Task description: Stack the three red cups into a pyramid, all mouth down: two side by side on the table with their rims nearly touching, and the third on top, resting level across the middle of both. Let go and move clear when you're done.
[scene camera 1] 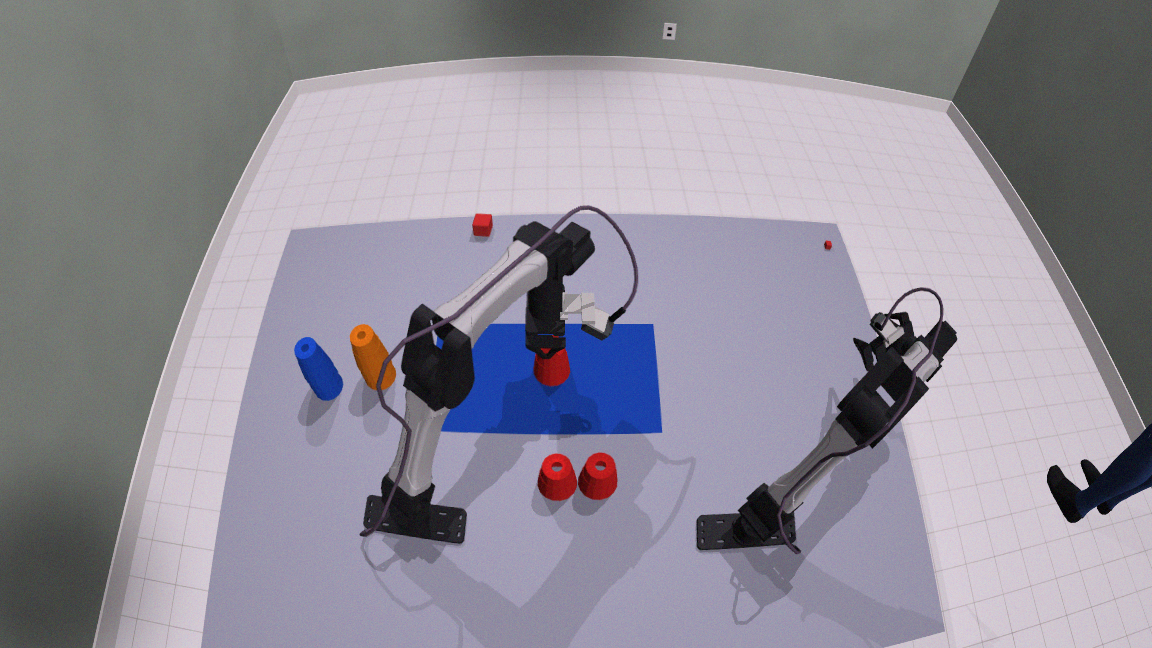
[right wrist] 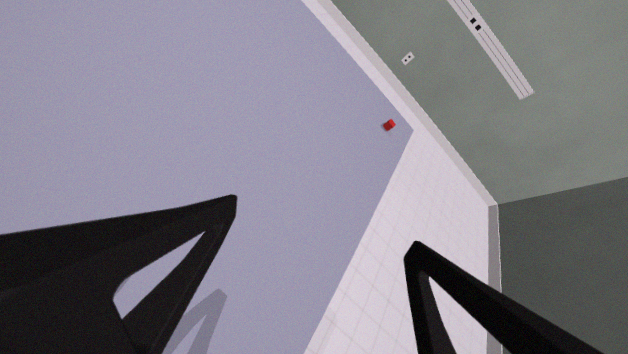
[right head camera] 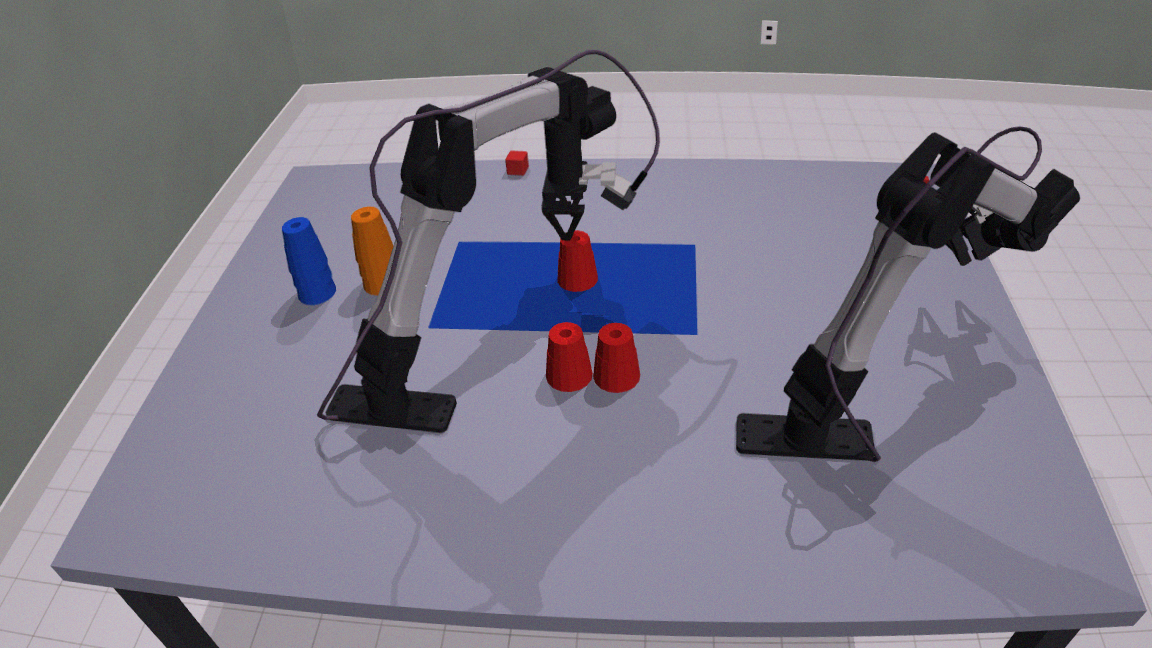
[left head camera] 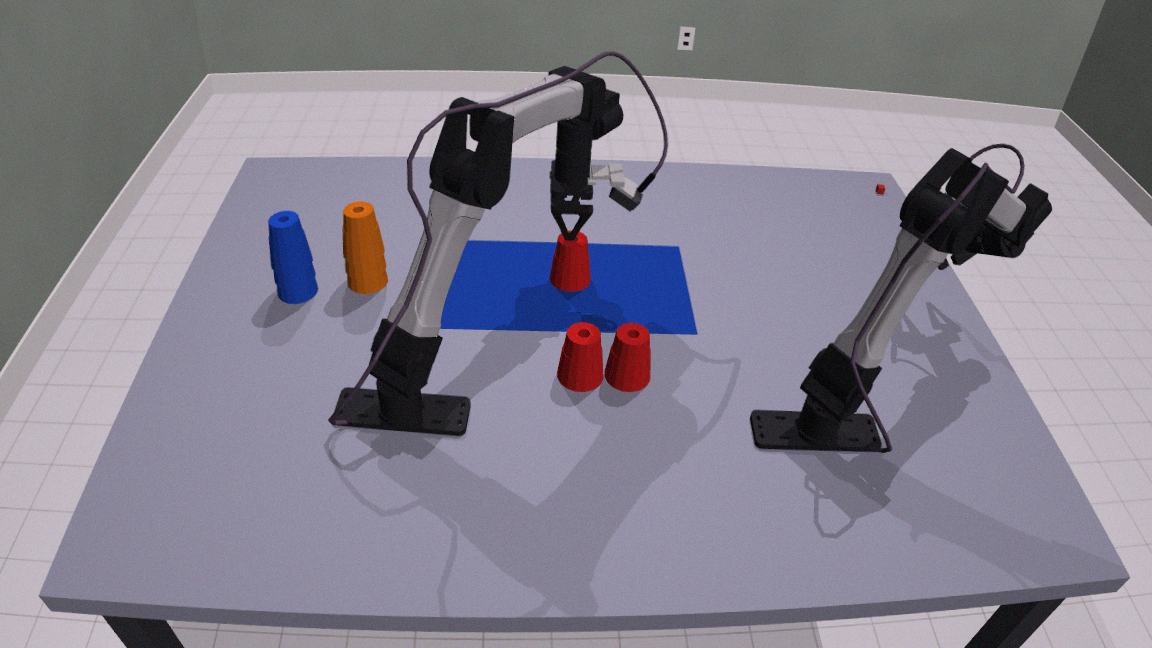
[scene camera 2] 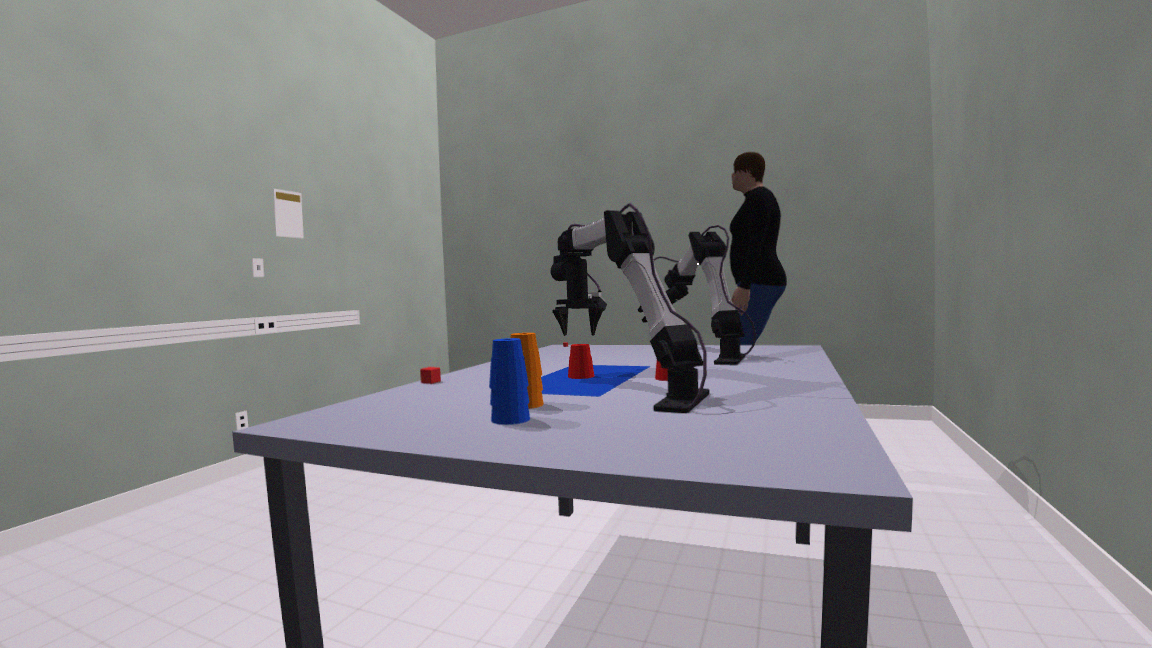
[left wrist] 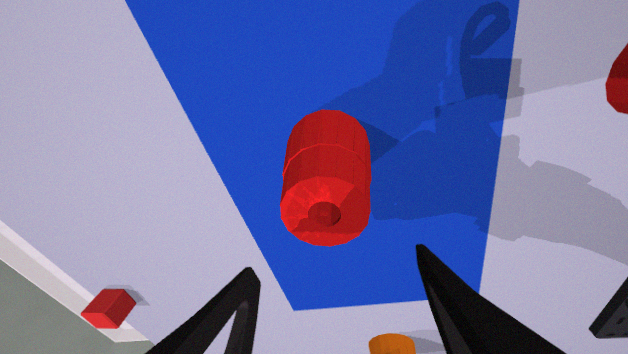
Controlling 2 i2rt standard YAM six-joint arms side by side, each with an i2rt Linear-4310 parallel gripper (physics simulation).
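Frame: origin at the left arm's base, x ahead, y left, z up, level; centimetres.
Seen in the pictures: left gripper, between the fingertips: (scene camera 1: 546, 339) (right head camera: 568, 226) (left head camera: 568, 226) (scene camera 2: 578, 335) (left wrist: 330, 265); right gripper, between the fingertips: (scene camera 1: 869, 328) (right wrist: 324, 228) (right head camera: 965, 225) (scene camera 2: 640, 316); left arm's base, origin of its link: (scene camera 1: 414, 520) (right head camera: 391, 409) (left head camera: 402, 413) (scene camera 2: 683, 401); right arm's base, origin of its link: (scene camera 1: 746, 530) (right head camera: 804, 438) (left head camera: 815, 433) (scene camera 2: 730, 360).
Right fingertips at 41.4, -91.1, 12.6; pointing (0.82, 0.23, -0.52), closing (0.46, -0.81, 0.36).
Offsets run from my right fingertips to a thing's top centre, as dx, dy, dz.
Two red cups {-31.0, +64.7, -3.8} (left head camera: 580, 361) {-30.4, +57.3, -3.8} (left head camera: 628, 361) stand mouth down side by side on the table in front of the mat, rims nearly touching; they also show in scene camera 1. The third red cup {-6.7, +67.4, -3.8} (left head camera: 570, 267) (right head camera: 577, 265) (scene camera 1: 551, 369) (scene camera 2: 580, 361) (left wrist: 326, 175) stands mouth down on the blue mat. My left gripper (scene camera 2: 579, 333) (left wrist: 330, 265) is open and empty, pointing down above that third cup. My right gripper (right wrist: 324, 228) is open and empty, held raised at the table's right side.
A blue cup stack {-14.3, +115.7, +2.7} (left head camera: 292, 257) (scene camera 2: 509, 382) and an orange cup stack {-10.3, +103.7, +2.7} (left head camera: 364, 248) stand at the left. A red cube {+30.5, +87.1, -8.6} (right head camera: 516, 162) (scene camera 1: 482, 224) lies near the back edge. A small red cube {+34.4, -1.2, -11.0} (left head camera: 880, 189) (right wrist: 389, 125) lies near the back right corner.
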